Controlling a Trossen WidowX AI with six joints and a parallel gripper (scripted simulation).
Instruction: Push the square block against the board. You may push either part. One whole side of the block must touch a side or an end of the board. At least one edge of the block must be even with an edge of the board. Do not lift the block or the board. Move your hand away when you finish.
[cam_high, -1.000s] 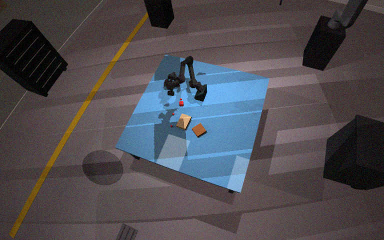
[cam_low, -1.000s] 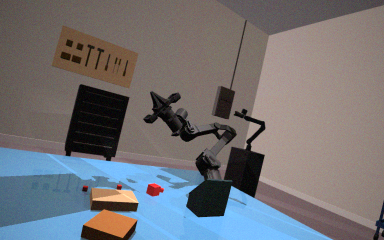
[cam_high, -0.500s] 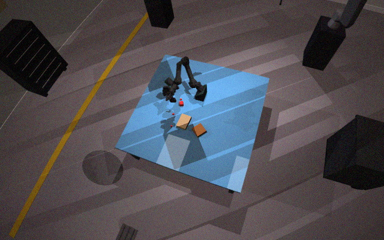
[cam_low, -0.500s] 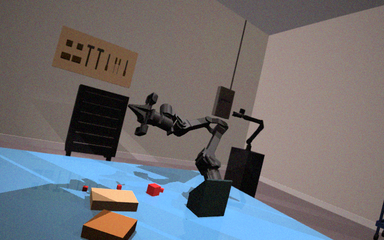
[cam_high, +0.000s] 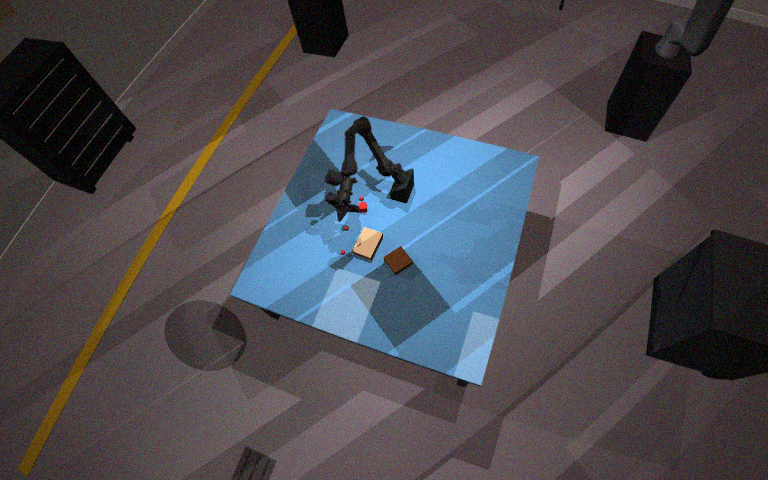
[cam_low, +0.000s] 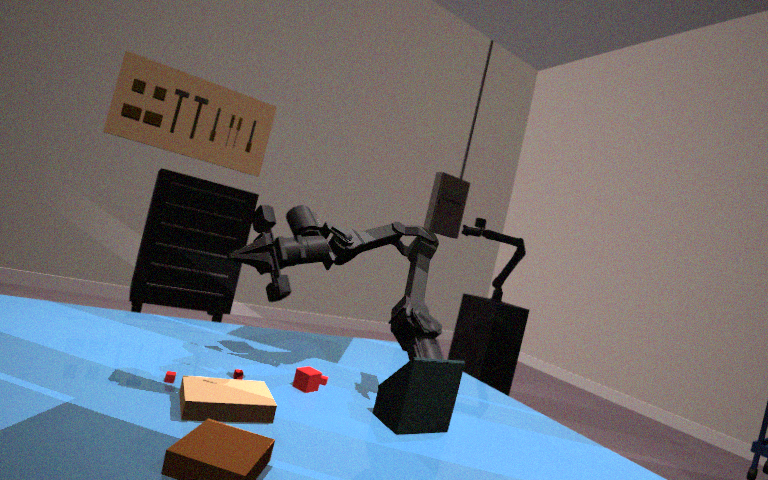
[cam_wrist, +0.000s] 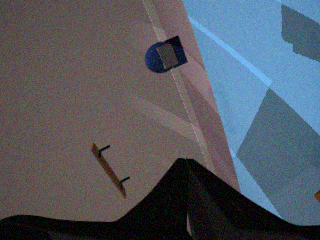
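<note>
Now: the orange square block 10 mm ahead of my gripper tip, 280 mm to the left of it and 230 mm below it. From my gripper tip the other things lie so: light tan board 30 mm behind, 100 mm to the left, 230 mm below; red cube 220 mm behind, 230 mm below.
</note>
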